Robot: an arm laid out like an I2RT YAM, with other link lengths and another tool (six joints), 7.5 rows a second.
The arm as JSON. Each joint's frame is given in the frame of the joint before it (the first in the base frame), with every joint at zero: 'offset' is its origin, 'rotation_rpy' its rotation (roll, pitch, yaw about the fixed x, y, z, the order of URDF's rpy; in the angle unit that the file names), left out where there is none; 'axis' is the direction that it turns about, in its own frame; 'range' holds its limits. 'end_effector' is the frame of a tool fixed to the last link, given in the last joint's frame.
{
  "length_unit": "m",
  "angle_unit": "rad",
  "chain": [
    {
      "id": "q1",
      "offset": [
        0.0,
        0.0,
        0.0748
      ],
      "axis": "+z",
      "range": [
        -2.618,
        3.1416
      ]
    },
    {
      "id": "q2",
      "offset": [
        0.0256,
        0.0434,
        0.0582
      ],
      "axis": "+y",
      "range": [
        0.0,
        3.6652
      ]
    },
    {
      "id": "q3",
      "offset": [
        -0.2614,
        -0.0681,
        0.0
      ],
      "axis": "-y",
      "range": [
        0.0,
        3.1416
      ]
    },
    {
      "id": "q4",
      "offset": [
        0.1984,
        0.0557,
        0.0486
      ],
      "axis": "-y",
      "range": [
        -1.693,
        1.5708
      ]
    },
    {
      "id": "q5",
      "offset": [
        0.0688,
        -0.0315,
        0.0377
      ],
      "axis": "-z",
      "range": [
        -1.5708,
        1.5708
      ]
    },
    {
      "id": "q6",
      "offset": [
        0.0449,
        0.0,
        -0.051
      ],
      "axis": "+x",
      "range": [
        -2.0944,
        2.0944
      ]
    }
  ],
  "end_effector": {
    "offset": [
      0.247,
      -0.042,
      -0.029
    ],
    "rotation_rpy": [
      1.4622,
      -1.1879,
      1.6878
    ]
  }
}
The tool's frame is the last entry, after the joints.
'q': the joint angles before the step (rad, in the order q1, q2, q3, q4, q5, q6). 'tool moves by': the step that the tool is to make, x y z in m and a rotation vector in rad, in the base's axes. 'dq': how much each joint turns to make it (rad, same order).
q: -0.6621, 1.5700, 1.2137, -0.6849, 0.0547, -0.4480
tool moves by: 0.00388, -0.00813, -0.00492, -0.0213, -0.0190, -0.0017
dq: -0.0099, 0.0026, -0.0467, 0.0779, 0.0000, -0.0096
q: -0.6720, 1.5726, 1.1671, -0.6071, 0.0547, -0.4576
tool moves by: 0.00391, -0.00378, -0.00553, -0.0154, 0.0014, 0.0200
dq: -0.0011, 0.0108, -0.0285, 0.0491, -0.0004, -0.0248
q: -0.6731, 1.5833, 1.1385, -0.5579, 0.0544, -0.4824
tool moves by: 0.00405, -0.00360, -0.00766, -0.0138, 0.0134, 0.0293
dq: 0.0000, 0.0225, -0.0203, 0.0428, 0.0004, -0.0350
